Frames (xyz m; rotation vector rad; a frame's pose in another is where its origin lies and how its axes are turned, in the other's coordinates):
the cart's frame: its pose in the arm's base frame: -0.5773 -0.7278 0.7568 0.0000 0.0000 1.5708
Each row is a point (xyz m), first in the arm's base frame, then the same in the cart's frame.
Working: the arm's base frame: its pose in the cart's frame: 0.7278 -0.5773 -0.7568 0.0000 0.0000 -1.5708

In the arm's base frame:
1: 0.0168 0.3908 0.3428
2: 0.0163 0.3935 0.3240
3: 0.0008 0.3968 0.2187
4: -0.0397 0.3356 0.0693
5: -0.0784 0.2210 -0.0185
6: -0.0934 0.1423 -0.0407
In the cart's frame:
1: 1.1186 -0.5941 -0.4140
2: 1.1213 -0.5936 -0.4328
3: 1.1246 -0.5781 -0.5381
4: 1.0634 -0.5376 -0.6875
5: 0.9488 -0.4989 -0.7753
6: 0.8701 -0.4839 -0.7975

